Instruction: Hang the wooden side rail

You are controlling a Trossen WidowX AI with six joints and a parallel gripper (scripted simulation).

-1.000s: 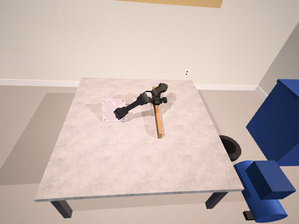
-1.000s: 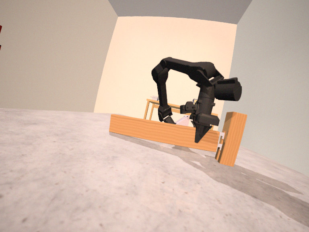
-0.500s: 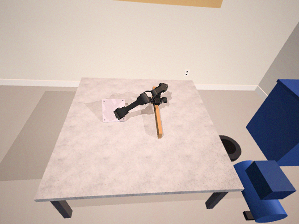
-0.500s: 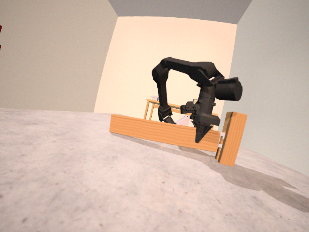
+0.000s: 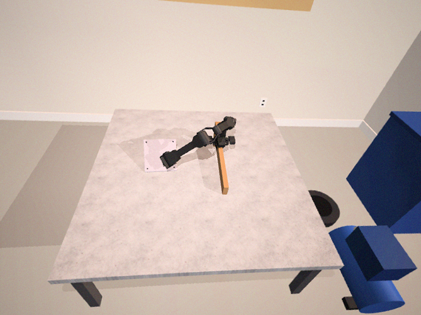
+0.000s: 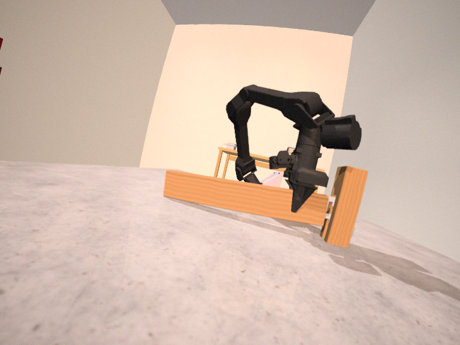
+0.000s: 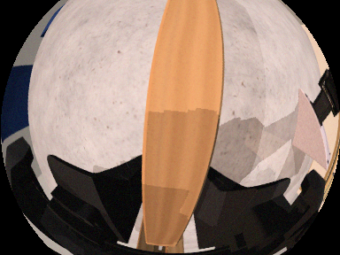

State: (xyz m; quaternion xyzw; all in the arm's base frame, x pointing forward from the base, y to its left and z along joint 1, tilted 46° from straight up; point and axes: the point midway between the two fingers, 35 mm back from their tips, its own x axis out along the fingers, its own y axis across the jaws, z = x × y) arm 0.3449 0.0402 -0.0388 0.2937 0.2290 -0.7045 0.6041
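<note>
My gripper tip is now 2 cm short of the headboard post, 11 cm to the right of it and 4 cm below it.
</note>
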